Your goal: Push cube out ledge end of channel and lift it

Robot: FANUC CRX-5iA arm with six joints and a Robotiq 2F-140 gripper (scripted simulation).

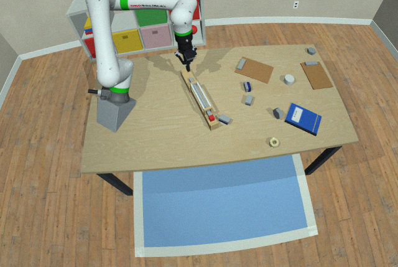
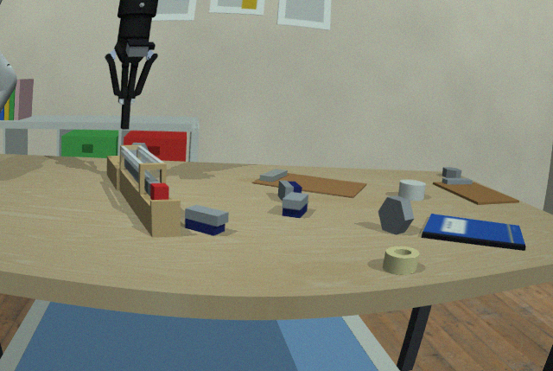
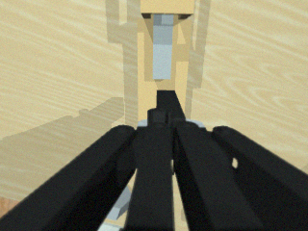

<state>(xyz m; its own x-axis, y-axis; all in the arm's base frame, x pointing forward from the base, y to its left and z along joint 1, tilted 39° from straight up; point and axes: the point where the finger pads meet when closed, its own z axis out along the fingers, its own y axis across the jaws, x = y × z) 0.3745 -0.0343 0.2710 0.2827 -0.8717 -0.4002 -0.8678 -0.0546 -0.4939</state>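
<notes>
My gripper is now 10 cm short of the red cube, 31 cm to the left of it and 9 cm above it. From my hand the other things lie so: tape roll (42 cm ahead, 48 cm to the right, 14 cm below); then grey-and-blue block (17 cm ahead, 30 cm to the right, 13 cm below); then wooden channel (5 cm ahead, 17 cm to the right, 9 cm below).
</notes>
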